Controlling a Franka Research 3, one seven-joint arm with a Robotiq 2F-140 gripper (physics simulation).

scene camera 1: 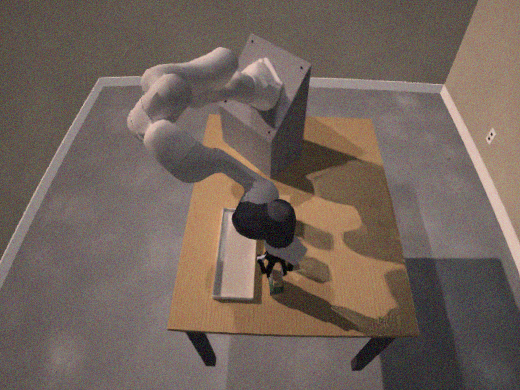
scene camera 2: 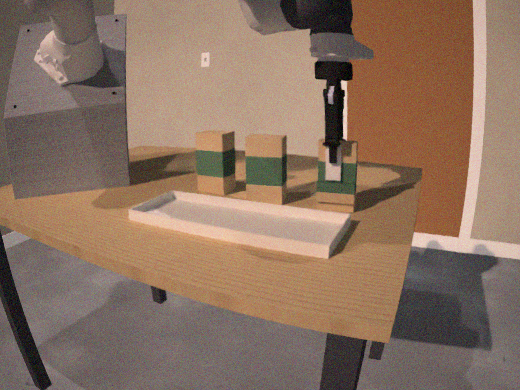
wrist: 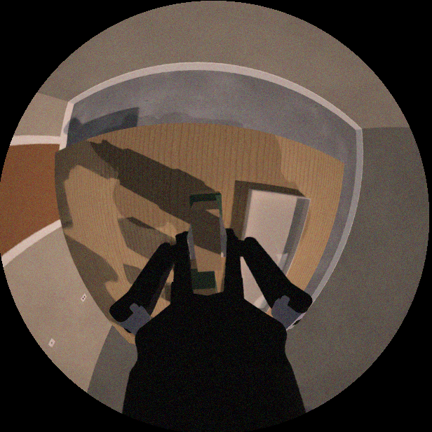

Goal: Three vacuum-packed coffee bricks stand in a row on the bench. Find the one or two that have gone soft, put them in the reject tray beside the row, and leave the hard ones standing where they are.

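Observation:
Three tan coffee bricks with green bands stand upright in a row in scene camera 2: the left brick (scene camera 2: 215,162), the middle brick (scene camera 2: 266,170) and the right brick (scene camera 2: 351,176), the last also in scene camera 1 (scene camera 1: 276,288) and the wrist view (wrist: 206,231). My gripper (scene camera 1: 276,274) (scene camera 2: 333,171) (wrist: 207,224) points down over the right brick, its pads against both sides and shut on it. This brick stands on the bench and looks narrow between the pads. The white reject tray (scene camera 1: 234,299) (scene camera 2: 225,235) (wrist: 270,215) lies beside the row and holds no brick.
The grey pedestal block (scene camera 1: 287,145) (scene camera 2: 70,150) with the arm's base stands at the far end of the wooden bench (scene camera 1: 200,312) (scene camera 2: 200,262). The left and middle bricks stand between it and the gripper. The arm hides these two in scene camera 1.

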